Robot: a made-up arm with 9 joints. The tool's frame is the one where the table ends. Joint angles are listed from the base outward.
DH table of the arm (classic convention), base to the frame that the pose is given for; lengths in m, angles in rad. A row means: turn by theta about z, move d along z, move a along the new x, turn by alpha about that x. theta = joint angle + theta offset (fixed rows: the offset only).
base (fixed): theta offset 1.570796; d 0.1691; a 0; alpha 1.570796
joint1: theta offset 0; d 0.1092; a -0.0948; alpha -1.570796
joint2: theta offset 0; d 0.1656; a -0.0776; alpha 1.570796
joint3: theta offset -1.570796; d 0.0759; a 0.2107; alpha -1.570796
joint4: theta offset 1.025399; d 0; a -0.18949; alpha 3.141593
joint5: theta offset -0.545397; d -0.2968; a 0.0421; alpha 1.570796
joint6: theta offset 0; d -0.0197; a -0.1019; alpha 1.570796
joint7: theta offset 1.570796; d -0.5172; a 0; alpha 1.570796
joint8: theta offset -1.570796; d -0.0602; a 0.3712; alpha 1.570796
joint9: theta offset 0.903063; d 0; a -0.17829; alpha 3.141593
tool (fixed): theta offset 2.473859; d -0.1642; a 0; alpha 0
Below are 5 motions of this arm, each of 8 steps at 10 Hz.
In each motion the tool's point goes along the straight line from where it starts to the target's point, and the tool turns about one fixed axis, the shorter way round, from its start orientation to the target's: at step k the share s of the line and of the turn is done. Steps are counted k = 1, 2, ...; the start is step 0. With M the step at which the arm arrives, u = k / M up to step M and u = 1 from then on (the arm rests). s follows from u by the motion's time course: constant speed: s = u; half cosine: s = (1 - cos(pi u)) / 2; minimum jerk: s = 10 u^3 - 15 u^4 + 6 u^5.
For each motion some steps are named. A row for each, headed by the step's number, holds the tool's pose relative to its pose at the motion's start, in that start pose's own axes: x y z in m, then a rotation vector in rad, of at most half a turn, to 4 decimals.
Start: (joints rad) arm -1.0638 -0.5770 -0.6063 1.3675 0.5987 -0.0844 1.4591 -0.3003 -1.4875
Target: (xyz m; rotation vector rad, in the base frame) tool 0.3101 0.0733 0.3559 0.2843 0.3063 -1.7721
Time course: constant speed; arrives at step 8
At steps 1, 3, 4, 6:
1: 0.0525 0.0441 -0.0302 0.0288 -0.0580 -0.1031
3: 0.1575 0.1324 -0.0907 0.0864 -0.1740 -0.3093
4: 0.2100 0.1765 -0.1209 0.1151 -0.2321 -0.4124
6: 0.3150 0.2648 -0.1814 0.1727 -0.3481 -0.6186

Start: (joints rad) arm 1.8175 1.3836 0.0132 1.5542 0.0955 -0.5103 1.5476 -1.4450 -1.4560
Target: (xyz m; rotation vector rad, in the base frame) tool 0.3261 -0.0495 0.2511 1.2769 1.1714 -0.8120
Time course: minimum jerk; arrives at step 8
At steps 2, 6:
2: 0.0160 0.0081 0.0081 0.0422 -0.1072 -0.1158
6: 0.1388 0.0706 0.0705 0.3658 -0.9283 -1.0025

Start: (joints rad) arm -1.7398 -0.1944 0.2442 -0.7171 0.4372 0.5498 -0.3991 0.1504 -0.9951
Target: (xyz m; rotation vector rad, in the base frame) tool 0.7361 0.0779 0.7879 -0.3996 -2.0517 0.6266
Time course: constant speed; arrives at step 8
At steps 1, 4, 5, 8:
1: -0.0230 0.0601 -0.0316 -0.0635 -0.0253 -0.2920
4: -0.0918 0.2405 -0.1263 -0.2540 -0.1010 -1.1682
5: -0.1148 0.3006 -0.1579 -0.3175 -0.1263 -1.4602
8: -0.1836 0.4809 -0.2526 -0.5079 -0.2020 -2.3363

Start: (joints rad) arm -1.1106 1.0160 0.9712 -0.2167 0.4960 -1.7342 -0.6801 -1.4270 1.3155
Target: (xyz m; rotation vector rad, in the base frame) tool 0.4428 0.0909 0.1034 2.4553 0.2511 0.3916
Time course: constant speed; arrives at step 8
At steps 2, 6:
2: -0.0966 0.0368 -0.1616 0.1118 0.4793 0.0327
6: -0.2897 0.1105 -0.4849 0.3353 1.4380 0.0982

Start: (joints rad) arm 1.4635 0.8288 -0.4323 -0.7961 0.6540 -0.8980 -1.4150 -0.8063 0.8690
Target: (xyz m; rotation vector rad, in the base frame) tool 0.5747 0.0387 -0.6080 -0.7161 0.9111 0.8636
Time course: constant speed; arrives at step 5
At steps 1, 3, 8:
1: 0.0075 0.0067 0.0678 0.1025 -0.1732 0.0091
3: 0.0225 0.0202 0.2035 0.3074 -0.5197 0.0273
8: 0.0376 0.0337 0.3392 0.5123 -0.8662 0.0454

